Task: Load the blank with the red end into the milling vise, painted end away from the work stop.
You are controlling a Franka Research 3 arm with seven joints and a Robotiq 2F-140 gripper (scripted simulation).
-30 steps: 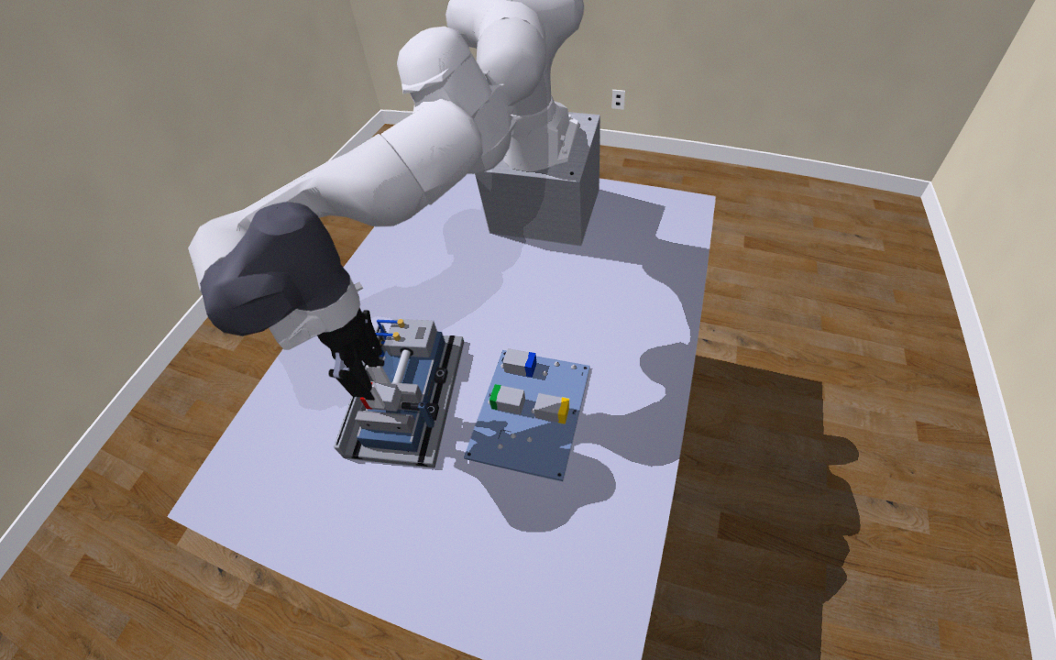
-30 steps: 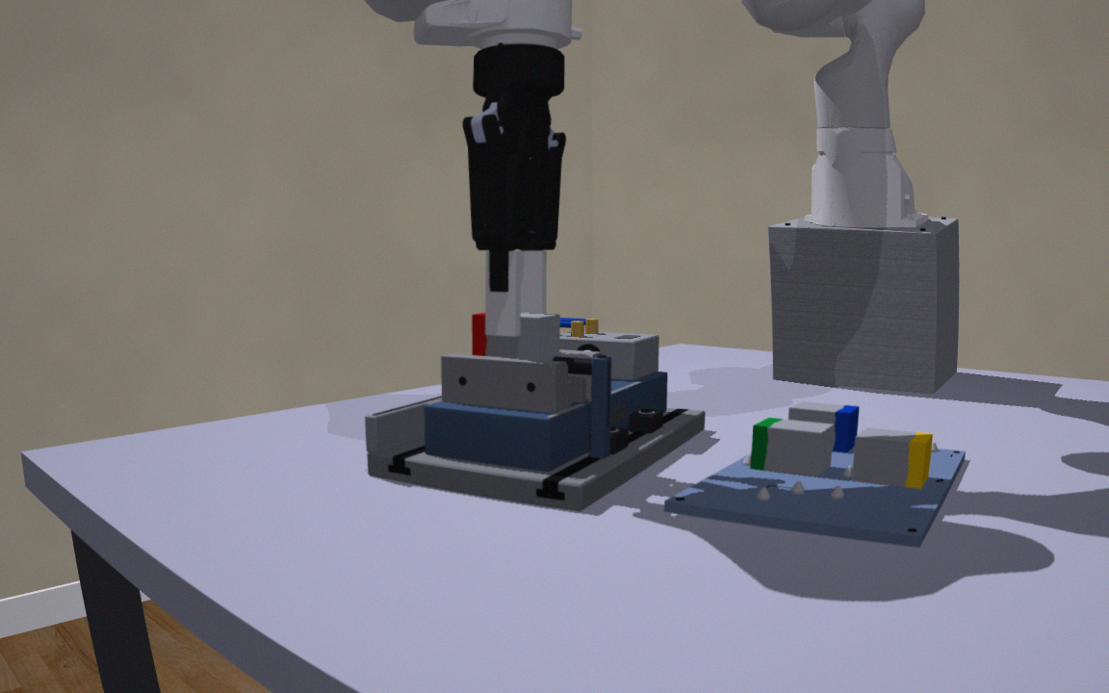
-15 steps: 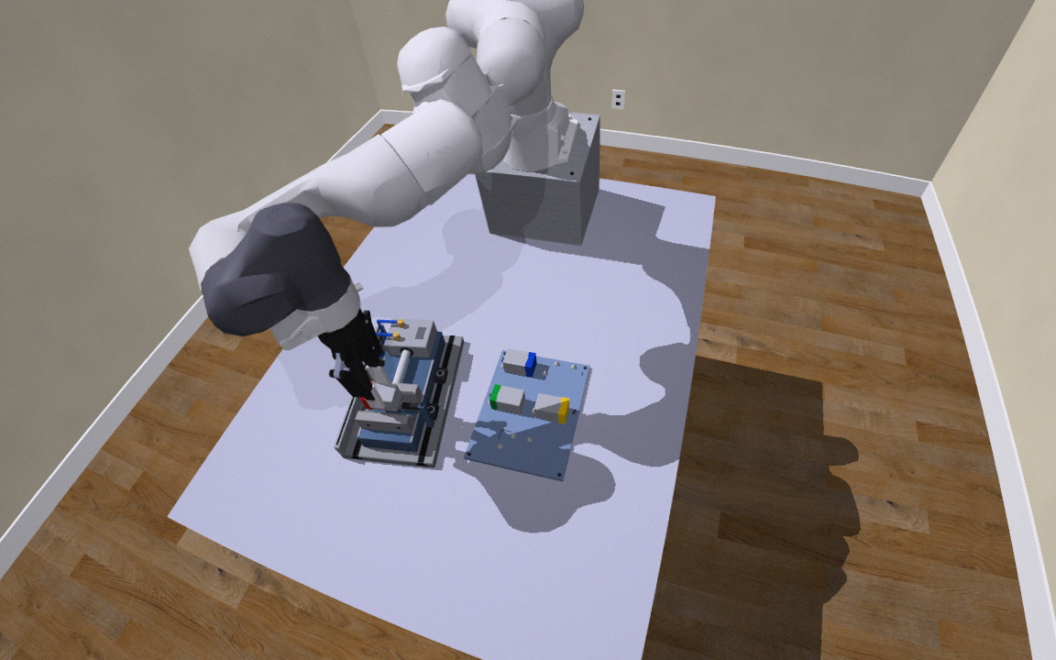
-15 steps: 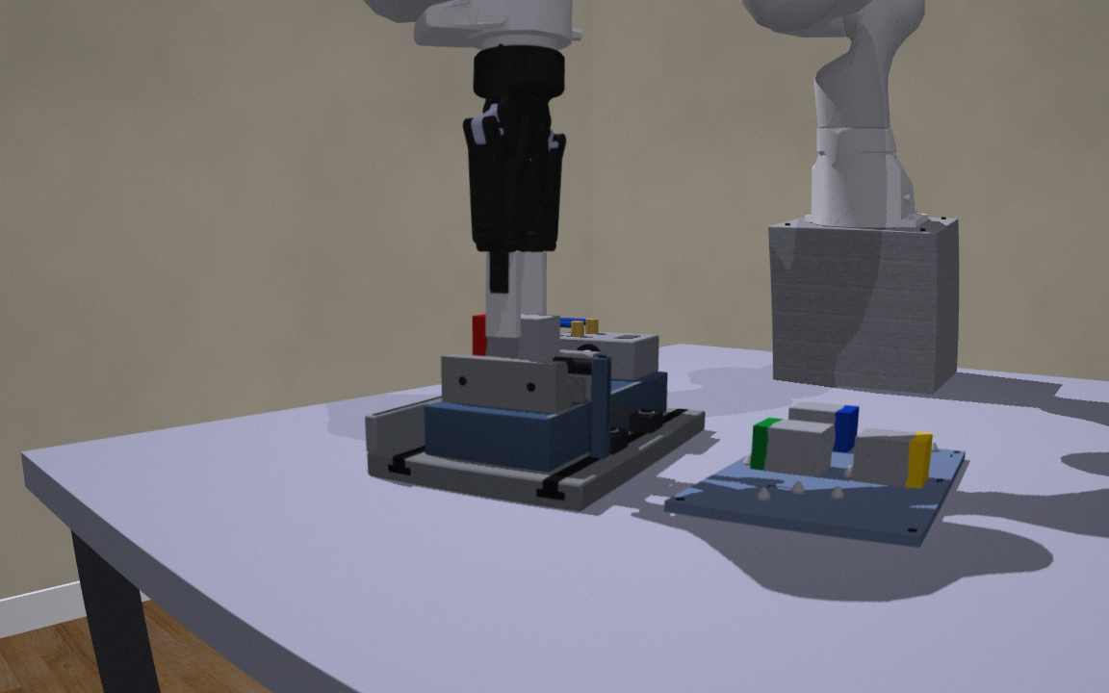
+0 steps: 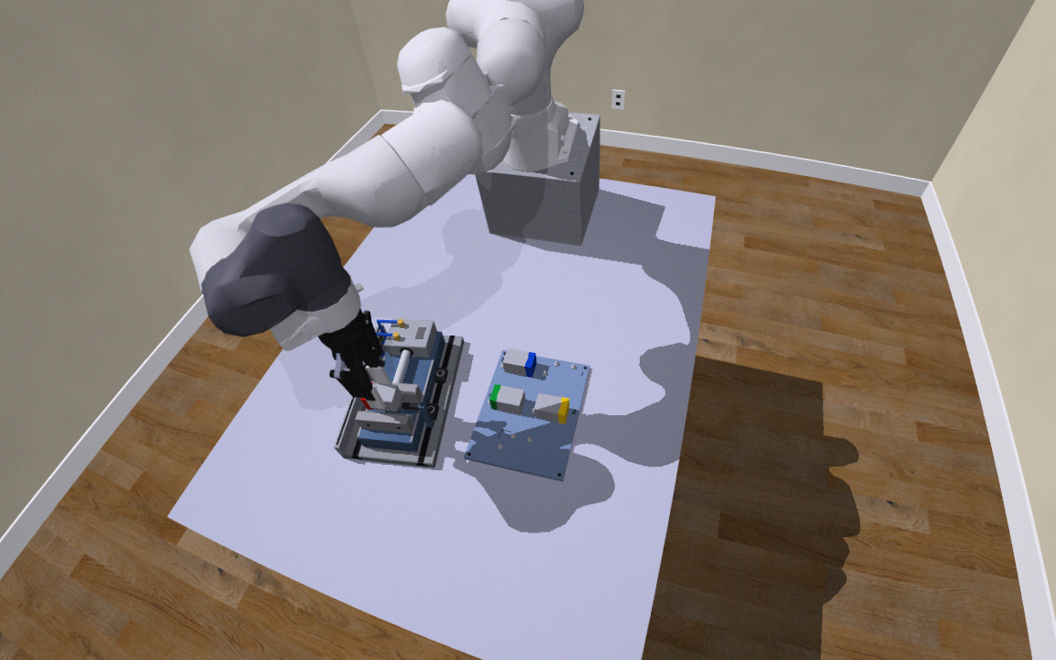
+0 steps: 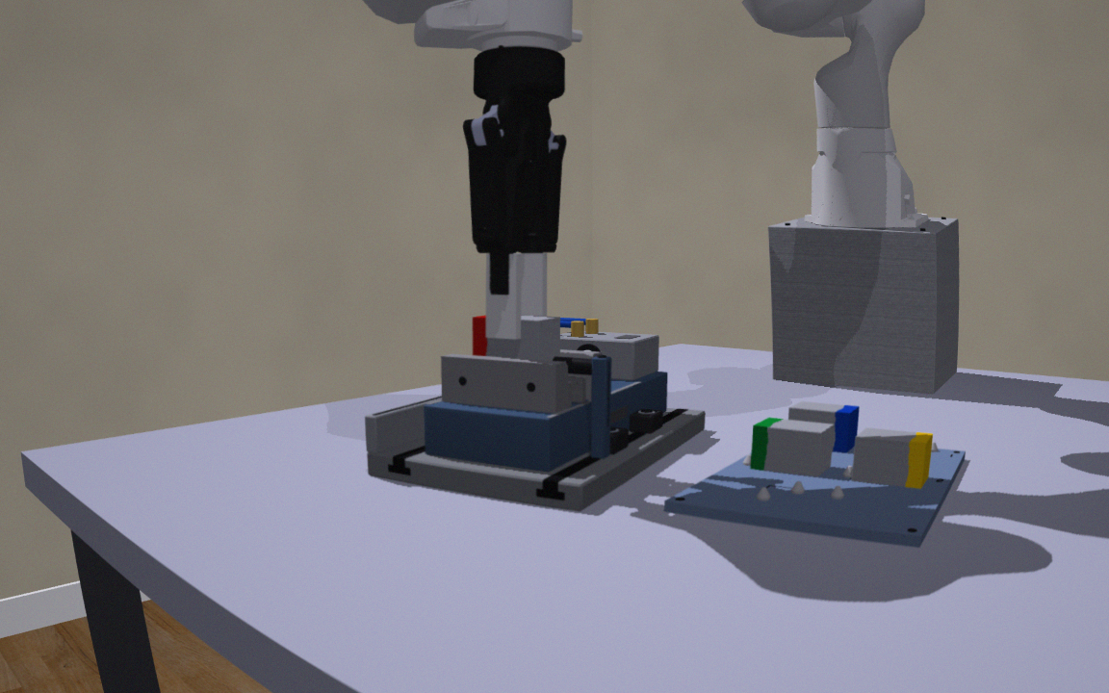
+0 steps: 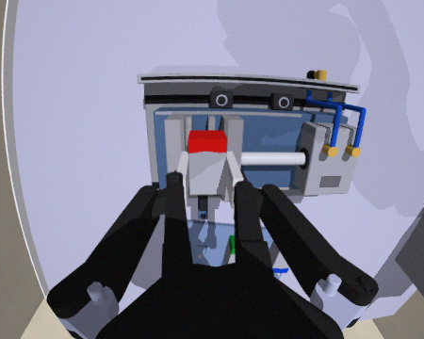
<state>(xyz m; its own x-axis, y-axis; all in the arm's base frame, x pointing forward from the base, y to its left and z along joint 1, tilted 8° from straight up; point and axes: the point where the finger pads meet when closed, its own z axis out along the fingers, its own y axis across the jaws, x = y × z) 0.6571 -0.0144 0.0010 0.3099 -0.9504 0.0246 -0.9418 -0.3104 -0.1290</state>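
My hand is 4 cm above the red-ended blank. Also, from my hand: hosed end block 15 cm behind, 4 cm to the right, 6 cm below; fixed jaw 3 cm ahead, 2 cm to the left, 6 cm below; blue work stop rod 2 cm behind, 7 cm to the left, 8 cm below.
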